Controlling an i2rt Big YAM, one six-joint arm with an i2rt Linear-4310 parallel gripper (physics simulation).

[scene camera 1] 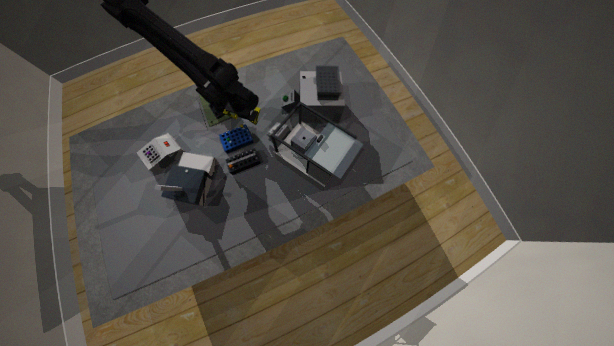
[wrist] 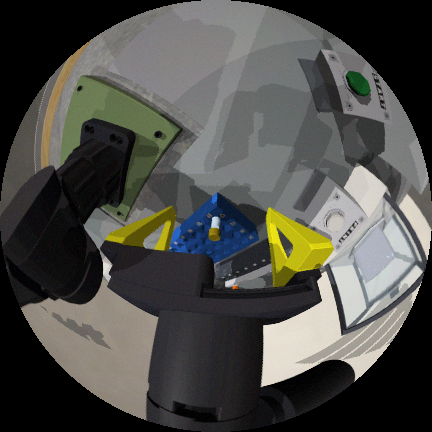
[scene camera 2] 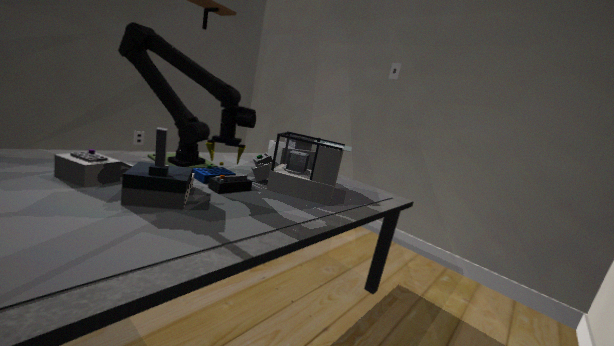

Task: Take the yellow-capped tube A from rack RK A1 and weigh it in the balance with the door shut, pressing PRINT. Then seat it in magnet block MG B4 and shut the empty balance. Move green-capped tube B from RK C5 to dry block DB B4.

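The blue rack (scene camera 1: 236,139) (scene camera 2: 214,175) (wrist: 217,201) holds the yellow-capped tube (scene camera 1: 242,126) (scene camera 2: 221,163) (wrist: 214,233) upright near one corner. The green-capped tube (scene camera 1: 228,140) stands in the same rack. My gripper (scene camera 1: 242,116) (scene camera 2: 224,161) (wrist: 219,211) is open and empty, above the rack; in the wrist view the yellow cap shows between the fingers. A black block with a silver strip (scene camera 1: 243,161) (scene camera 2: 230,183) holds an orange-capped tube (scene camera 1: 230,165) (scene camera 2: 223,177). The balance (scene camera 1: 335,151) (scene camera 2: 300,187) has its glass top slid open over the pan side. The PRINT button (wrist: 334,220) is beside it.
A white unit (scene camera 1: 171,142) (scene camera 2: 82,170) with dark wells and a purple cap stands left. A dark lidded device (scene camera 1: 185,182) (scene camera 2: 157,187) stands nearer the front. A grey well block (scene camera 1: 328,81) sits on a white unit behind the balance. The START button (scene camera 1: 285,98) (wrist: 358,83) is beside it.
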